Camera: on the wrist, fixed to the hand. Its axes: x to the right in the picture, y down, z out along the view.
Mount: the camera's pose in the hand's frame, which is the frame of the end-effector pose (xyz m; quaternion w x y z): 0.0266 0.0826 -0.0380 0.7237 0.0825 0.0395 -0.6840
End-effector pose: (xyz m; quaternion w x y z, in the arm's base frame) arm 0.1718 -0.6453 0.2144 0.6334 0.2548 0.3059 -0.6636
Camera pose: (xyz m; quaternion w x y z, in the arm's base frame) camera 0.2504 -0.6367 0.1623 0.0286 -0.0536 -0.3659 0.9287
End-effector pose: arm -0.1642 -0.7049 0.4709 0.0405 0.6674 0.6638 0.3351
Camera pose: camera -0.1151 -0.7050 0.5519 0.1772 0.0191 0.9662 0.1864
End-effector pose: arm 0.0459 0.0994 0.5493 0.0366 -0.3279 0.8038 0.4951
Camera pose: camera -0.0113 0.0795 0.6221 0.3604 -0.8036 0.3997 0.2540
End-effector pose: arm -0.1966 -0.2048 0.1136 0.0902 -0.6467 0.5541 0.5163
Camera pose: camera -0.2458 -0.2781 0.1479 0.4499 -0.8600 0.0048 0.2407
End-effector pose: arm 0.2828 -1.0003 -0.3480 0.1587 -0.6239 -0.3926 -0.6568
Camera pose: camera 0.3095 -1.0729 -0.2933 0.2674 0.1439 0.7588 0.5762
